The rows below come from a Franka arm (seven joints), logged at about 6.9 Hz.
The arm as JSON. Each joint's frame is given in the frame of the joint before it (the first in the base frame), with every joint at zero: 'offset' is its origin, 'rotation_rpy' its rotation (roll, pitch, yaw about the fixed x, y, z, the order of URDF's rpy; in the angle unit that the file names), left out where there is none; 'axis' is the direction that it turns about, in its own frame. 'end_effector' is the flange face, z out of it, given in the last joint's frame.
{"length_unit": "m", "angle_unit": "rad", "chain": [
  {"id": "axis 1", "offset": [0.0, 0.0, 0.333], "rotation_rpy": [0.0, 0.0, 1.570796], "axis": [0.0, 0.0, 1.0]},
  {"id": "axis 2", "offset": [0.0, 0.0, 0.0], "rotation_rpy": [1.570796, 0.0, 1.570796], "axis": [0.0, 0.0, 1.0]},
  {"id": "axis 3", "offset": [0.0, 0.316, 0.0], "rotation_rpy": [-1.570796, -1.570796, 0.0], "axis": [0.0, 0.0, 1.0]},
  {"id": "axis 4", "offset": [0.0, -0.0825, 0.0], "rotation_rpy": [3.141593, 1.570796, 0.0], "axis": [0.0, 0.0, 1.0]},
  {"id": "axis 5", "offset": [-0.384, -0.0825, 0.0], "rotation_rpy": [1.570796, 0.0, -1.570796], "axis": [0.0, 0.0, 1.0]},
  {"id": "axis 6", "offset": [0.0, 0.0, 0.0], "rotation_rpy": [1.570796, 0.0, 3.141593], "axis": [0.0, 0.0, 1.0]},
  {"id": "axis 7", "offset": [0.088, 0.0, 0.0], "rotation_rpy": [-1.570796, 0.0, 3.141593], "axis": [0.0, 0.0, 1.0]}
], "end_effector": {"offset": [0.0, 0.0, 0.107], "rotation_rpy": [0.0, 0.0, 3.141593]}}
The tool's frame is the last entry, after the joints.
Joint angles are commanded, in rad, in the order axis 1, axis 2, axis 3, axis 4, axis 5, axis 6, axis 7. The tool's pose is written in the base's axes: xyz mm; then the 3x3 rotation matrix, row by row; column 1 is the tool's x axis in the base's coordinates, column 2 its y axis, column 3 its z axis. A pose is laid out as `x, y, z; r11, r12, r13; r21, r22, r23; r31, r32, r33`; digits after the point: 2 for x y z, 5 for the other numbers.
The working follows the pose.
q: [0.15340 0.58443 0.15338 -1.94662 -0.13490 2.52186 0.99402]
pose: 590.35, 185.62, 179.86; 0.82398, -0.56662, -0.00121; -0.56661, -0.82397, 0.00610; -0.00445, -0.00435, -0.99998
Where each joint sits with the arm in this pose, in the base's axes (m; each line is computed from the numbers above, not from the rounded line before):
axis 1: 0.0000 0.0000 0.3330
axis 2: 0.0000 0.0000 0.3330
axis 3: 0.1723 0.0266 0.5966
axis 4: 0.2376 0.0495 0.5516
axis 5: 0.5091 0.1514 0.2868
axis 6: 0.5091 0.1514 0.2868
axis 7: 0.5905 0.1850 0.2869
the tool: 0.5904 0.1856 0.1799

